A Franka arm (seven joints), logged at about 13 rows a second.
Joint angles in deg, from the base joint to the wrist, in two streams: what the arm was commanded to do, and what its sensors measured. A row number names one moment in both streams.
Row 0, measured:
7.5 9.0 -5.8 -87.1 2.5 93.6 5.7
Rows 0 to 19, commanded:
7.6 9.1 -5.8 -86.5 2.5 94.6 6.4
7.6 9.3 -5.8 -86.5 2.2 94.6 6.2
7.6 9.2 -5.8 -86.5 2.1 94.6 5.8
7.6 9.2 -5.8 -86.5 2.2 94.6 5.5
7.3 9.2 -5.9 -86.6 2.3 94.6 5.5
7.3 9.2 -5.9 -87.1 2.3 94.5 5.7
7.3 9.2 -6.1 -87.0 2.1 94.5 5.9
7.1 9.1 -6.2 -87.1 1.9 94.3 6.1
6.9 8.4 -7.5 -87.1 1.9 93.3 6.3
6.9 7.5 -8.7 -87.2 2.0 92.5 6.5
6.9 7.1 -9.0 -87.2 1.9 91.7 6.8
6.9 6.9 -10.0 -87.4 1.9 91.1 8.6
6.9 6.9 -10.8 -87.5 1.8 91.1 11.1
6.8 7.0 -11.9 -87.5 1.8 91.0 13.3
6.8 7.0 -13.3 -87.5 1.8 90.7 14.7
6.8 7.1 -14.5 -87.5 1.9 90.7 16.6
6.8 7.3 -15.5 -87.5 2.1 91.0 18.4
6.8 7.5 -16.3 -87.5 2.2 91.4 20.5
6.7 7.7 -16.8 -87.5 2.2 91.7 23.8
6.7 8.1 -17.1 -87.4 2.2 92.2 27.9
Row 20, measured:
6.6 7.7 -16.3 -87.2 2.5 91.4 19.5
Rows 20 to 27, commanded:
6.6 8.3 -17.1 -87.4 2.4 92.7 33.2
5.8 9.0 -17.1 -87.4 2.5 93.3 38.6
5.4 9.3 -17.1 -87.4 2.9 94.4 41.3
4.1 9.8 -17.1 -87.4 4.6 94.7 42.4
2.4 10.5 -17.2 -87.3 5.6 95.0 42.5
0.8 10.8 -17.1 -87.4 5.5 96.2 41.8
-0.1 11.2 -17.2 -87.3 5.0 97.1 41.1
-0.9 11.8 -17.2 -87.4 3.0 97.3 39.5
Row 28, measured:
1.7 10.8 -17.3 -87.3 3.9 95.7 41.2
